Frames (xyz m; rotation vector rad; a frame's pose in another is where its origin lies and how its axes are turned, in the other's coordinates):
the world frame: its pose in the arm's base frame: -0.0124 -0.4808 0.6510 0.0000 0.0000 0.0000
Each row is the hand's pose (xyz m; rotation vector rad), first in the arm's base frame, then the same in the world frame.
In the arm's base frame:
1: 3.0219 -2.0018 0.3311 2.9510 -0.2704 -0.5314
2: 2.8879 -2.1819 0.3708 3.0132 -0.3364 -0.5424
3: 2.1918 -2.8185 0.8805 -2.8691 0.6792 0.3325
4: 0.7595 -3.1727 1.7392 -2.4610 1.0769 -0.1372
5: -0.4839 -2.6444 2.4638 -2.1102 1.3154 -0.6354
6: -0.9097 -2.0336 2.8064 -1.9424 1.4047 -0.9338
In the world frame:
1: 3.0343 -1.5210 -0.3199 2.9510 -0.2704 -0.5314
2: 2.9003 -1.7011 -0.2802 3.0132 -0.3364 -0.5424
3: 2.2042 -2.3377 0.2295 -2.8691 0.6792 0.3325
4: 0.7719 -2.6919 1.0882 -2.4610 1.0769 -0.1372
5: -0.4715 -2.1636 1.8128 -2.1102 1.3154 -0.6354
6: -0.8973 -1.5528 2.1554 -1.9424 1.4047 -0.9338

